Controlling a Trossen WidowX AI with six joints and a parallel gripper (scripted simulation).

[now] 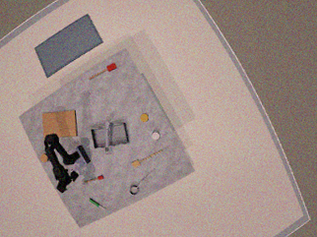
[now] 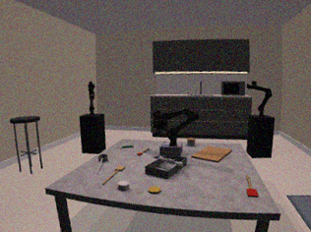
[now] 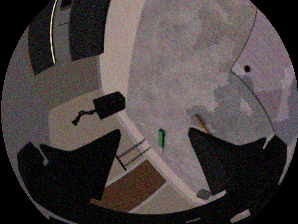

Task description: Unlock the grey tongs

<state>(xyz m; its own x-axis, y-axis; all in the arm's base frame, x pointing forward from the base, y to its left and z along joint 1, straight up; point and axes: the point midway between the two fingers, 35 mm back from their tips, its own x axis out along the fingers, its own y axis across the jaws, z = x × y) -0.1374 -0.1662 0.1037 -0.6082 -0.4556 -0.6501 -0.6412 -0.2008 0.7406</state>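
My gripper tip is now 50 cm short of the roasting tin, 15 cm to the right of it and 14 cm above it. Round my gripper tip: white disc 83 cm ahead, 15 cm below, 8 cm to the right; then wooden board 53 cm to the left, 16 cm below, 14 cm ahead; then red-tipped stick 16 cm below, 14 cm ahead, 9 cm to the right.
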